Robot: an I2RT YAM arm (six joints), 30 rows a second.
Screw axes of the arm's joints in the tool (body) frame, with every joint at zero. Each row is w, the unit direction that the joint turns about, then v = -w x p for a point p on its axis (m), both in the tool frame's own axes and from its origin. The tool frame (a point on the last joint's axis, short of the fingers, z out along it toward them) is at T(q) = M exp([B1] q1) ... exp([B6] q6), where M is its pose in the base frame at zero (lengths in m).
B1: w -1 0 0 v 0 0.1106 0
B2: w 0 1 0 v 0.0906 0 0.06
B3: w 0 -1 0 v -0.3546 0 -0.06
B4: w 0 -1 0 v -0.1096 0 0
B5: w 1 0 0 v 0 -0.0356 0
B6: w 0 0 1 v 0 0 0
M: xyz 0.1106 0 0.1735 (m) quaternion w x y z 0.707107 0 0.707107 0
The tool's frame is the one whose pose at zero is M.
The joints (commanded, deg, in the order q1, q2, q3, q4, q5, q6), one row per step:
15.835 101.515 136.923 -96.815 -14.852 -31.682
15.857 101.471 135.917 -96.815 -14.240 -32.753
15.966 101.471 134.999 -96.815 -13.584 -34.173
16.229 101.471 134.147 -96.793 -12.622 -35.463
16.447 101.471 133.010 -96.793 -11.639 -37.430
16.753 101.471 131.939 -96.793 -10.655 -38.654
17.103 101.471 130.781 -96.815 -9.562 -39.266
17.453 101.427 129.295 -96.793 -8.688 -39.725
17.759 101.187 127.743 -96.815 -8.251 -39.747
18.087 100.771 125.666 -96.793 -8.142 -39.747
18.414 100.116 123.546 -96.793 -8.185 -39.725
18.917 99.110 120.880 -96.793 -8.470 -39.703
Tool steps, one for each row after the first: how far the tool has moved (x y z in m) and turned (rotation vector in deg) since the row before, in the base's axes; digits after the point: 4 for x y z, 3 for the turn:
0.0014 0.0001 -0.0037 -1.178 0.386 0.648
0.0014 0.0006 -0.0036 -1.325 0.222 1.036
0.0011 0.0011 -0.0034 -1.512 0.123 0.963
0.0015 0.0010 -0.0045 -1.845 0.213 1.536
0.0011 0.0014 -0.0043 -1.570 0.402 0.998
0.0011 0.0015 -0.0047 -1.500 0.665 0.476
0.0011 0.0017 -0.0057 -1.336 0.995 0.446
-0.0001 0.0014 -0.0051 -0.800 1.142 0.174
-0.0007 0.0015 -0.0063 -0.602 1.528 0.293
-0.0022 0.0011 -0.0054 -0.415 1.409 0.319
-0.0040 0.0016 -0.0059 -0.267 1.665 0.560

